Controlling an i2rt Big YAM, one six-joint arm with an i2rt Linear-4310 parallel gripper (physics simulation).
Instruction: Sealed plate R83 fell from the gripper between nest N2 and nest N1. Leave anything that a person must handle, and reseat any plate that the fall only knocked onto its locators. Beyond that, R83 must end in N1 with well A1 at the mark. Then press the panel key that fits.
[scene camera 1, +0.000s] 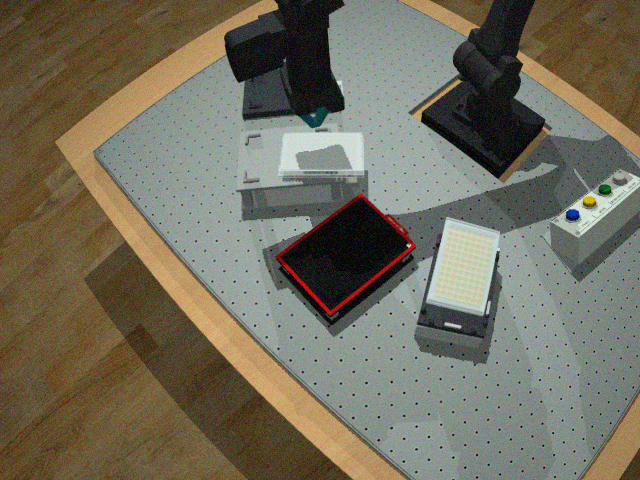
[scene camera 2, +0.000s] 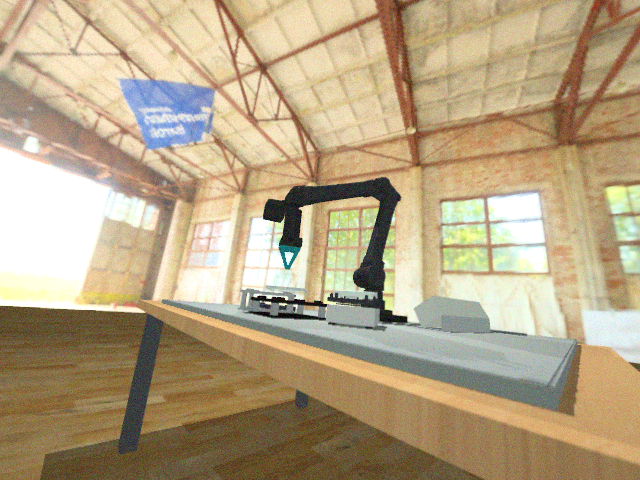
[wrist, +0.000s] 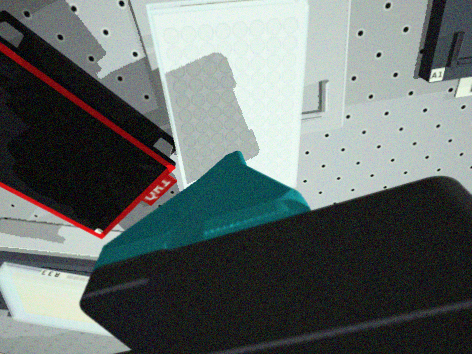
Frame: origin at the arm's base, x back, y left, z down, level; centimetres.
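Where they show: gripper, fingertip midpoint: (scene camera 1: 315, 126) (scene camera 2: 287, 269) (wrist: 238, 164); arm's base, link origin: (scene camera 1: 487, 119).
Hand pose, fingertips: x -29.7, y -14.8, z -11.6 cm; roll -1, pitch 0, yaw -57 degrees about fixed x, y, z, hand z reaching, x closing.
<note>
Each offset is from my fingertips to the centre of the thing. "spot": to the spot under its first point.
A clear sealed plate @[dx +0.4, dy +0.4, dz +6.8 cm] (scene camera 1: 321, 153) (wrist: 270, 100), its R83 label not readable now, lies off-centre over one end of a light grey nest @[dx -2.4, dy -4.3, dz +10.5 cm] (scene camera 1: 266, 155) (wrist: 325, 65) and overhangs its edge. The nest's left corner locators are uncovered in scene view 1. A slight tilt of the plate cannot be judged. A dark nest @[dx +11.6, dy -18.9, dz +12.6 cm] (scene camera 1: 262, 100) (wrist: 452, 62) with an A1 label @[spot: dx +13.1, dy -9.6, dz +12.0 cm] (wrist: 436, 75) stands behind, partly hidden by the arm. My gripper (scene camera 1: 315, 125) (scene camera 2: 287, 267) (wrist: 238, 164) is shut and empty, above the plate's level. The key panel @[dx +25.2, dy +42.7, dz +9.6 cm] (scene camera 1: 594, 211) has blue, yellow, green and grey keys.
A red-rimmed black rectangle @[spot: dx -9.1, dy +13.3, dz +9.7 cm] (scene camera 1: 346, 253) (wrist: 65, 145) with a red tab lies on a black base near the clear plate. A yellowish-welled plate @[dx -1.1, dy +28.5, dz +6.5 cm] (scene camera 1: 464, 266) (wrist: 50, 300) sits on another dark nest @[spot: dx -8.4, dy +31.8, dz +8.2 cm] (scene camera 1: 452, 321). The arm base (scene camera 1: 483, 129) stands behind.
</note>
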